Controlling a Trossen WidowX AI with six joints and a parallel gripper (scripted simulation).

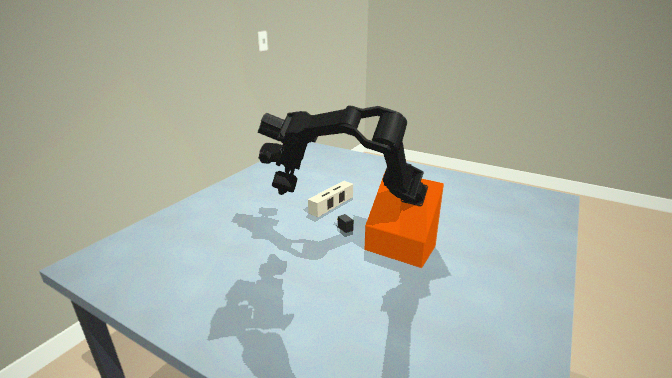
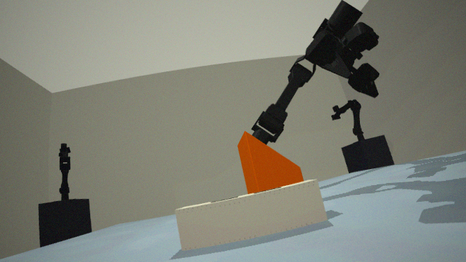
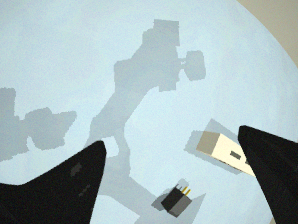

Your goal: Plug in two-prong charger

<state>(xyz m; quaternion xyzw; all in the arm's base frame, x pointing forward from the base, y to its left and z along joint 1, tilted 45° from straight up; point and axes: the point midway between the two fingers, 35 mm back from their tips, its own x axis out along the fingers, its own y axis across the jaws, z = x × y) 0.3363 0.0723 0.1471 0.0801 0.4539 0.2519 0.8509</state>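
Now: the two-prong charger 120 mm behind my gripper tip, 150 mm to the right of it and 170 mm below it.
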